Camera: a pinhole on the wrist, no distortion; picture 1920 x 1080 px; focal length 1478.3 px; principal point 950.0 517.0 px. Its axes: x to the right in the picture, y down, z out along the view. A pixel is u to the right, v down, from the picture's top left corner.
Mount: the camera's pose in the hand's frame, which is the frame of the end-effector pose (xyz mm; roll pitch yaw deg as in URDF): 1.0 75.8 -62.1 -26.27 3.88 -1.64
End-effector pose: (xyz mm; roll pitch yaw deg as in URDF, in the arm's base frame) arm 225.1 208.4 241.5 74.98 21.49 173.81
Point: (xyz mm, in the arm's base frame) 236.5 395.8 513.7
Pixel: 418.7 400.0
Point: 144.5 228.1 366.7
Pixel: 1182.9 603.5
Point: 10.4 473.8 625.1
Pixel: 1089.6 754.9
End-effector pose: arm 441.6 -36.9 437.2 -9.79 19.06 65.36
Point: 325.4 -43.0 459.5
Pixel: outside the picture
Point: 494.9 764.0 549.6
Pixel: outside the picture
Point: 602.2 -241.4 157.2
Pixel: behind the camera
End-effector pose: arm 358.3 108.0 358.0 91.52 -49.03 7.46
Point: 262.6 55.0 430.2
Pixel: 662.2 526.5
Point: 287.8 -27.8 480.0
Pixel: 1091.7 403.8
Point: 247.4 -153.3 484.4
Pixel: 841.3 409.2
